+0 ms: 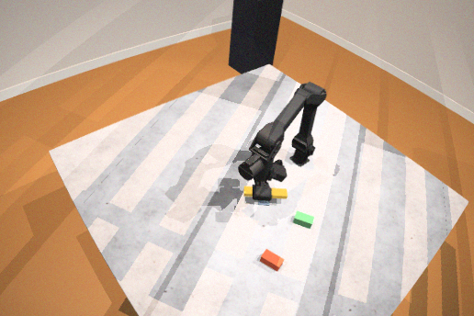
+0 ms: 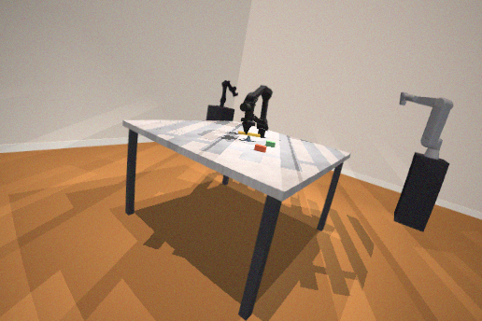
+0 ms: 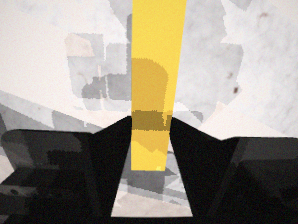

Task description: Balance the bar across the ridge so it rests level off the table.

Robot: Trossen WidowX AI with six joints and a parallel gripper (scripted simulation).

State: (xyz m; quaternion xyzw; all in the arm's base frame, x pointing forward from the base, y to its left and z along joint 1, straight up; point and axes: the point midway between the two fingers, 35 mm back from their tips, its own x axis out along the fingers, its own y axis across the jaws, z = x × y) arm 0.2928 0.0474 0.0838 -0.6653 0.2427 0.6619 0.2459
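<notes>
The bar is 2 cm to the left of my gripper tip and 2 cm behind it. Also, from my gripper tip: red block: 22 cm to the left, 13 cm ahead, 3 cm below; green block: 17 cm to the left, 7 cm behind, 3 cm below.
</notes>
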